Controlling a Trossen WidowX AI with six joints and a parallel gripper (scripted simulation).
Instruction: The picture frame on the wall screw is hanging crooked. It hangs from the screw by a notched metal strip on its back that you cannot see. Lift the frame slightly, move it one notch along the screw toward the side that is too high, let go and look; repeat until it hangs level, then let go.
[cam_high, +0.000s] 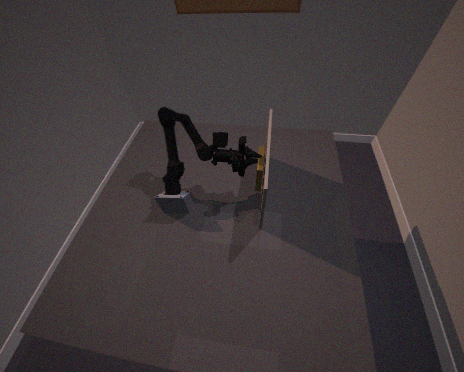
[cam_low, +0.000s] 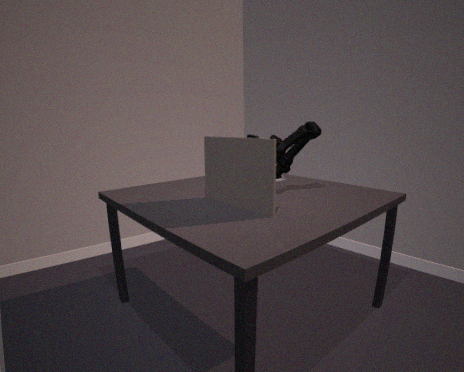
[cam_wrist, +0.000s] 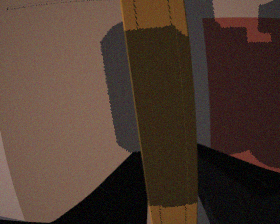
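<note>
Now: the picture frame 5 cm below my gripper tip and 1 cm to the right of it. Round my gripper tip: wall panel 7 cm below, 2 cm ahead, 1 cm to the left.
</note>
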